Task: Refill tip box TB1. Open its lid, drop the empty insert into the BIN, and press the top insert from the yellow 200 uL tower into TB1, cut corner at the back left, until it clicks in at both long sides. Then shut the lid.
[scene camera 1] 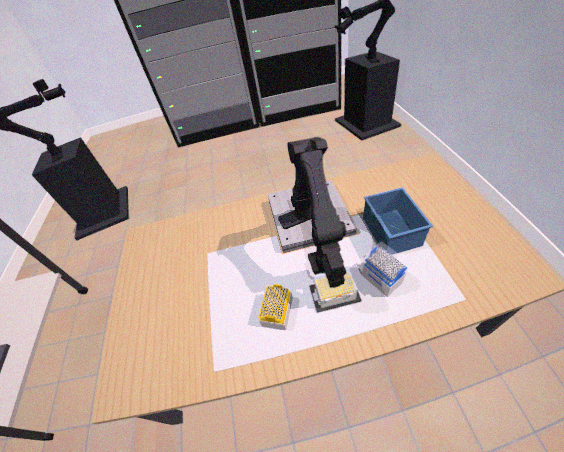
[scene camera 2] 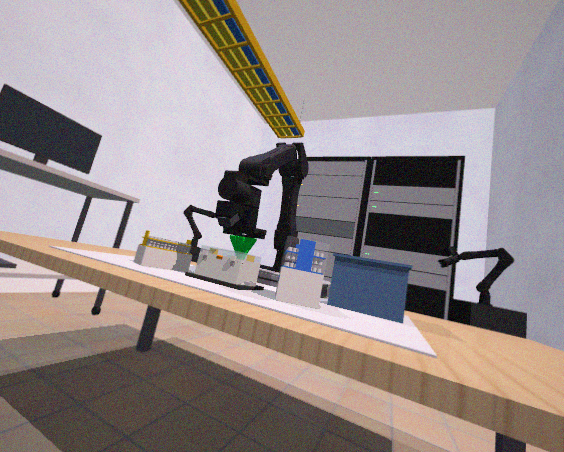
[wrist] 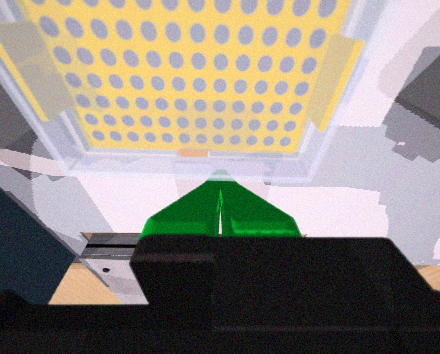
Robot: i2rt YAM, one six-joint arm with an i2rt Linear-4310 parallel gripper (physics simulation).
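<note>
Tip box TB1 [scene camera 1: 338, 299] [scene camera 2: 222, 268] stands in a dark holder on the white mat. Its yellow insert [wrist: 209, 72] shows rows of holes without tips. A clear lid [wrist: 125, 169] lies over it; whether its edge is slightly raised I cannot tell. My gripper [scene camera 2: 243, 255] [wrist: 220, 177] is shut and empty. Its green fingertips are at the lid's robot-side edge and look pale through the clear plastic; contact is unclear. In scene camera 1 the arm hides them. The yellow tower [scene camera 1: 275, 304] [scene camera 2: 162, 255] stands left of TB1. The blue BIN [scene camera 1: 411, 241] [scene camera 2: 370, 287] is at the back right.
A blue-and-white tip tower [scene camera 1: 385, 271] [scene camera 2: 300, 287] stands between TB1 and the BIN. The robot's metal base plate [scene camera 1: 277, 212] is behind TB1. The white mat [scene camera 1: 240, 345] lies on the wooden table [scene camera 1: 155, 325]. Server racks and two other arms on black stands are beyond the table.
</note>
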